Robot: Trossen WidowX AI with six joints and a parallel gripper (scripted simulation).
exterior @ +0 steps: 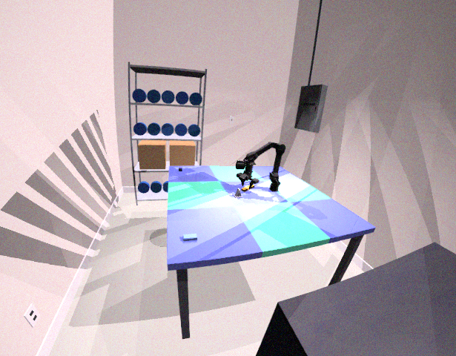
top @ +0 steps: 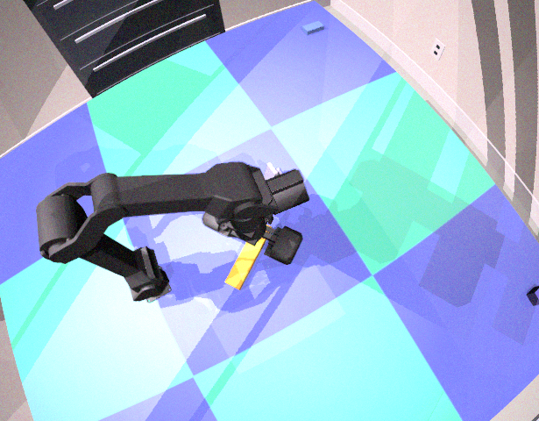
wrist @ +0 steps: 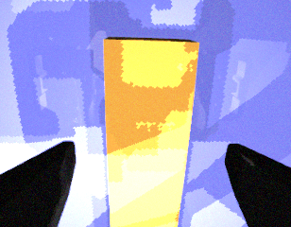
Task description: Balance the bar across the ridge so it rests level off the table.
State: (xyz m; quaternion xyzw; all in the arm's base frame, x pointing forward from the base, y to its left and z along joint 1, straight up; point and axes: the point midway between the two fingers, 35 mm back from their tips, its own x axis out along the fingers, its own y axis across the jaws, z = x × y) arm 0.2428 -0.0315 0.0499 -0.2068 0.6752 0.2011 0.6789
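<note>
Now: the orange bar 30 mm behind my gripper tip, 10 mm to the right of it and 10 mm below it. The rest, counted from my gripper tip: small purple cube 500 mm ahead, 470 mm to the right; then small blue block 500 mm ahead, 530 mm to the left, 10 mm below.
</note>
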